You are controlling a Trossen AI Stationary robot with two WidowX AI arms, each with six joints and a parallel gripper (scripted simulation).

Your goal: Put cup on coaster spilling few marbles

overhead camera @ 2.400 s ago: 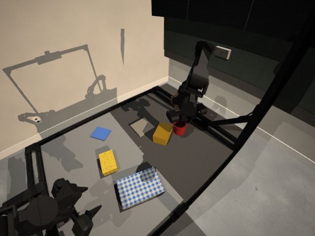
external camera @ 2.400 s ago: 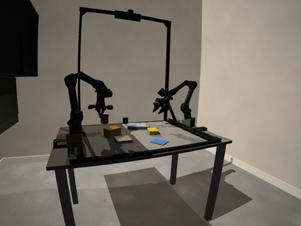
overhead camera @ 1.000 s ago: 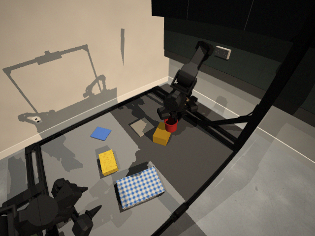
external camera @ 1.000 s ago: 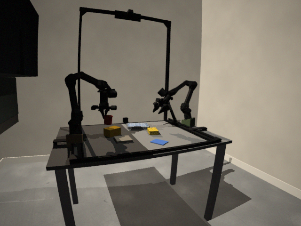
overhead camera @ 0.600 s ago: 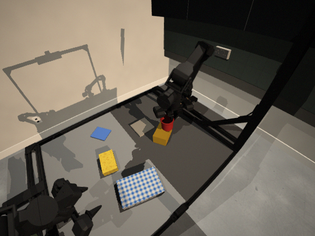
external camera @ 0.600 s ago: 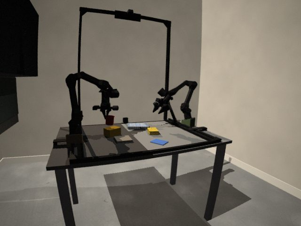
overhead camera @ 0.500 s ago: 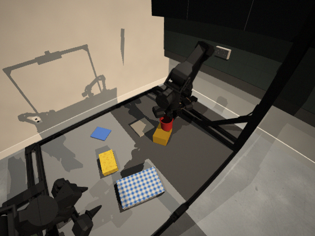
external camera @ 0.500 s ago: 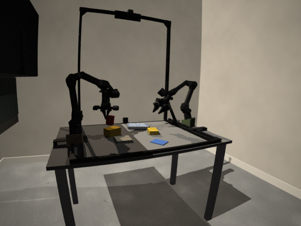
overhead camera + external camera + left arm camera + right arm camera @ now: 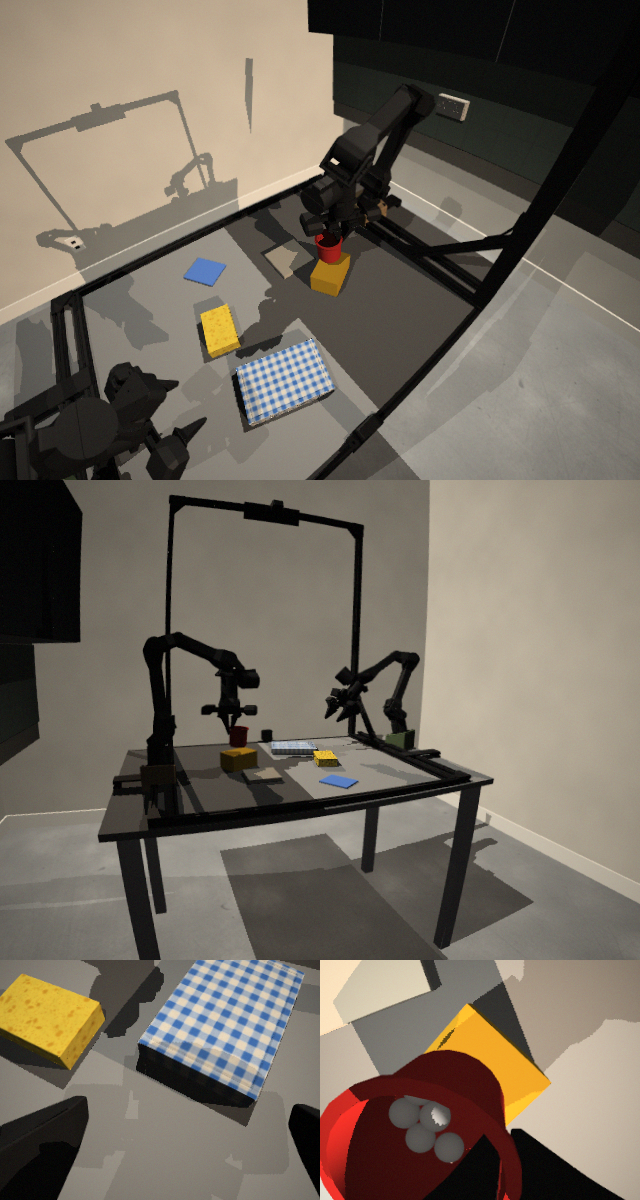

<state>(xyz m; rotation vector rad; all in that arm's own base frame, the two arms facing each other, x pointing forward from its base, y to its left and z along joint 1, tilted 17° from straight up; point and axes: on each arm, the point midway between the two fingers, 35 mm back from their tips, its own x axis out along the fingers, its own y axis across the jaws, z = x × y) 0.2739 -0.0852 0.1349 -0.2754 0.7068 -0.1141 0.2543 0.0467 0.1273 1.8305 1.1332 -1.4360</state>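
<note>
The beige square coaster lies 150 mm below my right hand, 140 mm ahead of it and 50 mm to the left of it. The rest, counted from my right hand: blue-checked box: 320 mm to the left, 140 mm below, 100 mm behind; orange block: 130 mm below, 30 mm to the left; blue coaster: 300 mm ahead, 250 mm to the left, 150 mm below.
</note>
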